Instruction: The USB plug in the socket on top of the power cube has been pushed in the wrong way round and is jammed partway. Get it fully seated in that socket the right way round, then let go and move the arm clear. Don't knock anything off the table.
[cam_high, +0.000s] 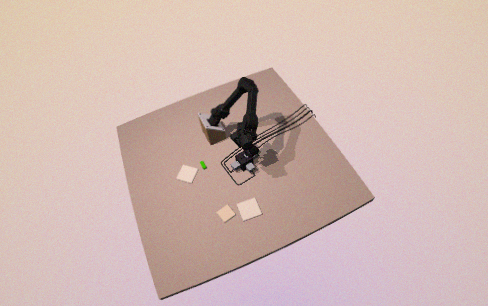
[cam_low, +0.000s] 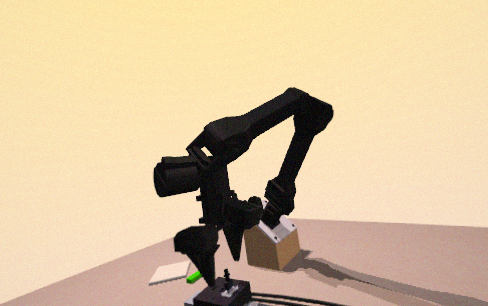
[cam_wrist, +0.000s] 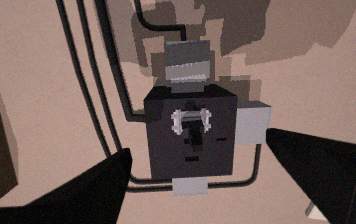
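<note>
My gripper tip is 20 mm above the dark USB plug. The rest, counted from my gripper tip: small green piece: 240 mm to the right, 130 mm behind, 100 mm below.
</note>
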